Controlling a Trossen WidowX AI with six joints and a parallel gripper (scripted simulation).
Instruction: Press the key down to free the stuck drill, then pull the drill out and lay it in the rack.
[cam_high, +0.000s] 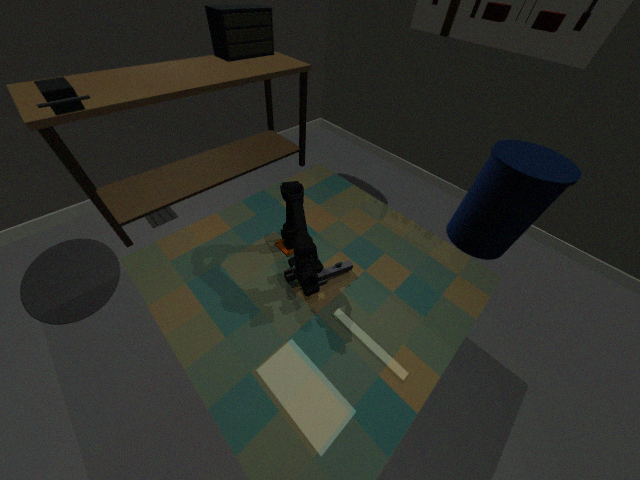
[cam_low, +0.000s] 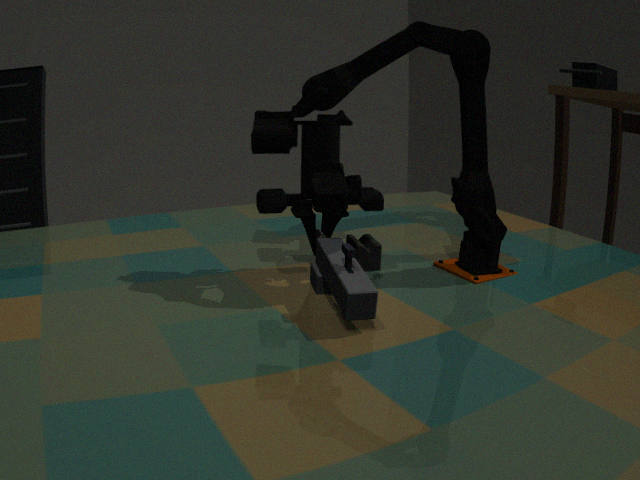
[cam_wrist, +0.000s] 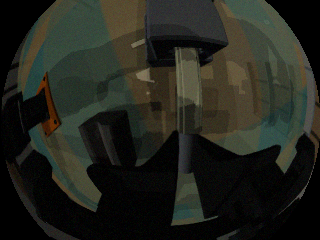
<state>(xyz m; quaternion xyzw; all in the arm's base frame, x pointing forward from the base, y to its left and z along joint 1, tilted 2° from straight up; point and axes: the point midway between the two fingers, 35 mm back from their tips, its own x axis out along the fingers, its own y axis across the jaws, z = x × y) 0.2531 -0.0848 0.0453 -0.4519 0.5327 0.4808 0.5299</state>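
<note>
Now: gripper tip 5 cm to the right of the drill, 3 cm below it and 1 cm short of it. From my gripper tip the other things lie so: dark rack: 8 cm behind, 1 cm to the right; short key: 18 cm to the left, 3 cm above, 2 cm ahead; long grey block: 15 cm to the left, 2 cm ahead, 1 cm above.
</note>
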